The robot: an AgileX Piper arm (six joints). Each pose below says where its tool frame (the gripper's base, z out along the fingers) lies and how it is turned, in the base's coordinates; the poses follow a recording.
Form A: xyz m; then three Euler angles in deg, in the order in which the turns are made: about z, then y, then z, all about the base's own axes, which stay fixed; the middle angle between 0 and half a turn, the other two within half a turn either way.
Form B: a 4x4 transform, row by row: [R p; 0 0 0 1], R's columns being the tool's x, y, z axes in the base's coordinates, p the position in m. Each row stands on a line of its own. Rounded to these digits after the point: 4 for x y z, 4 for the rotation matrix.
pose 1, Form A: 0.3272, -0.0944, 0.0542, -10.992, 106.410, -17.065
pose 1, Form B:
-0.3211, 0.2366, 0.9170, 0.3272
-0.1009, 0.9542, -0.2815, -0.0944
-0.9417, -0.1829, -0.2825, 0.0542
0, 0, 0, 1

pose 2, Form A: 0.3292, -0.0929, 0.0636, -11.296, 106.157, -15.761
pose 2, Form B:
-0.3158, 0.2139, 0.9244, 0.3292
-0.1144, 0.9586, -0.2609, -0.0929
-0.9419, -0.1881, -0.2783, 0.0636
0, 0, 0, 1

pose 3, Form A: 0.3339, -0.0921, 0.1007, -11.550, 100.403, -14.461
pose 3, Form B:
-0.2213, 0.2097, 0.9524, 0.3339
-0.1497, 0.9577, -0.2456, -0.0921
-0.9636, -0.1969, -0.1806, 0.1007
0, 0, 0, 1

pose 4, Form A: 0.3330, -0.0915, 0.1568, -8.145, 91.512, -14.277
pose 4, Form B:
-0.0603, 0.2405, 0.9688, 0.3330
-0.1309, 0.9603, -0.2465, -0.0915
-0.9896, -0.1416, -0.0264, 0.1568
0, 0, 0, 1

